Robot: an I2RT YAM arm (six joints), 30 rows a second.
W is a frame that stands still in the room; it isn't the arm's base.
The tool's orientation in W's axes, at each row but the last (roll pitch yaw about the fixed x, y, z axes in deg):
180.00, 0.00, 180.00
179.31, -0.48, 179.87
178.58, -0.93, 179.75
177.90, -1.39, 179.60
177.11, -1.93, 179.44
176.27, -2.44, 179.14
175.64, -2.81, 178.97
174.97, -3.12, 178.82
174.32, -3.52, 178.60
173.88, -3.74, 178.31
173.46, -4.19, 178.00
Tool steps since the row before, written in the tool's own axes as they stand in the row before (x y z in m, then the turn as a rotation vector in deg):
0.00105, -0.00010, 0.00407, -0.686, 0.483, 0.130
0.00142, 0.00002, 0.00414, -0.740, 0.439, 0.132
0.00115, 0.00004, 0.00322, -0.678, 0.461, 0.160
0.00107, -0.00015, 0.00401, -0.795, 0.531, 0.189
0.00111, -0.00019, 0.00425, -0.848, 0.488, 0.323
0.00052, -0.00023, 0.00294, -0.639, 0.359, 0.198
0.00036, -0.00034, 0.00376, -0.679, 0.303, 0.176
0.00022, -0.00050, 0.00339, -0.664, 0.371, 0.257
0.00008, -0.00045, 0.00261, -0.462, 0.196, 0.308
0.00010, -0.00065, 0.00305, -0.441, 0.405, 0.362
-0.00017, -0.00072, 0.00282, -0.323, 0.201, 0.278
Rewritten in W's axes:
-0.00105, -0.00010, -0.00407, 0.686, 0.483, -0.130
-0.00145, 0.00007, -0.00413, 0.740, 0.439, -0.133
-0.00120, 0.00013, -0.00320, 0.678, 0.462, -0.160
-0.00117, 0.00001, -0.00399, 0.794, 0.532, -0.189
-0.00125, 0.00004, -0.00421, 0.842, 0.495, -0.326
-0.00065, -0.00003, -0.00292, 0.637, 0.362, -0.201
-0.00055, -0.00004, -0.00375, 0.676, 0.303, -0.186
-0.00041, -0.00019, -0.00340, 0.659, 0.379, -0.259
-0.00025, -0.00018, -0.00263, 0.449, 0.215, -0.315
-0.00031, -0.00031, -0.00309, 0.432, 0.429, -0.345
-0.00005, -0.00039, -0.00289, 0.312, 0.221, -0.276

